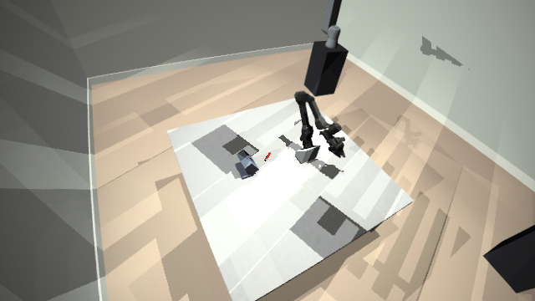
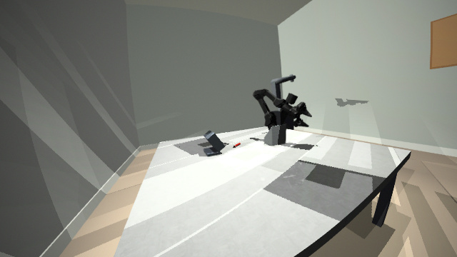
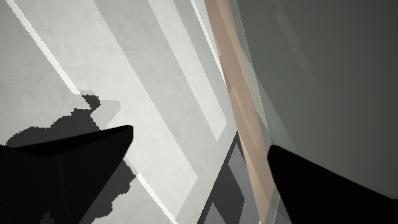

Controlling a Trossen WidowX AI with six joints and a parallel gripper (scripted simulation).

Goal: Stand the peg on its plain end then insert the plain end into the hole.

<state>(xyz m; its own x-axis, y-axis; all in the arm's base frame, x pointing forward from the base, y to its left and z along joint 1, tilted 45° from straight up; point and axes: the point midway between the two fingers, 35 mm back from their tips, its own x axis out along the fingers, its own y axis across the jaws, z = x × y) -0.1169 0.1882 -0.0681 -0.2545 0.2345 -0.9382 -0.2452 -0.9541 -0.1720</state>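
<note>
My gripper tip is 41 cm short of the red peg, 27 cm to the left of it and 16 cm above it. Also, from my gripper tip: dark sloped panel: 57 cm ahead, 22 cm to the right, 9 cm below.
</note>
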